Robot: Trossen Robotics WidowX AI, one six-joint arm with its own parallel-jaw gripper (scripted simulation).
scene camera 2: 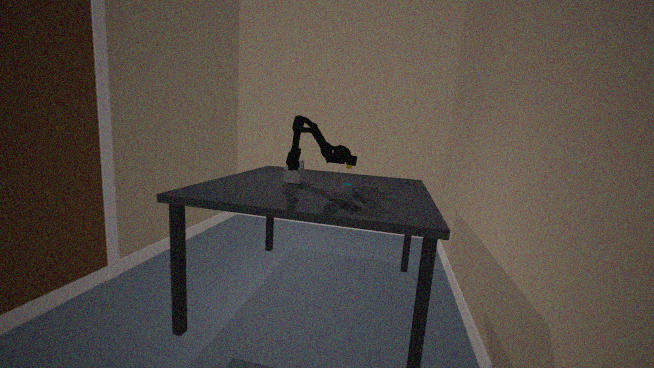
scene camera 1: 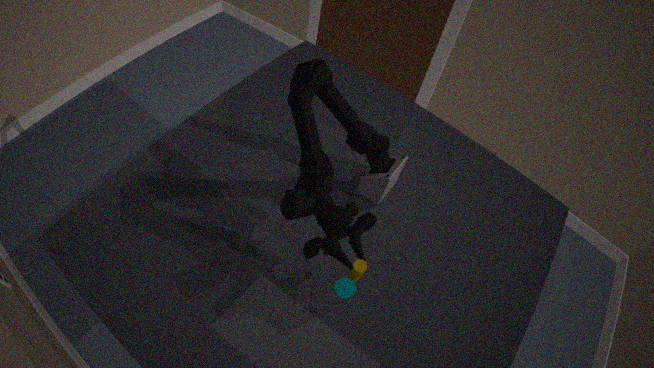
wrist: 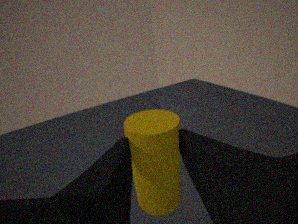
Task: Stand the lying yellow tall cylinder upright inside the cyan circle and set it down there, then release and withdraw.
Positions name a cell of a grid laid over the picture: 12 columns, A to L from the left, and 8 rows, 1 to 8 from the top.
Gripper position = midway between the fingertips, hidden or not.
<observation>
The gripper (scene camera 1: G6) carries a yellow tall cylinder (wrist: G6).
The gripper shows as well in the wrist view (wrist: G6).
</observation>
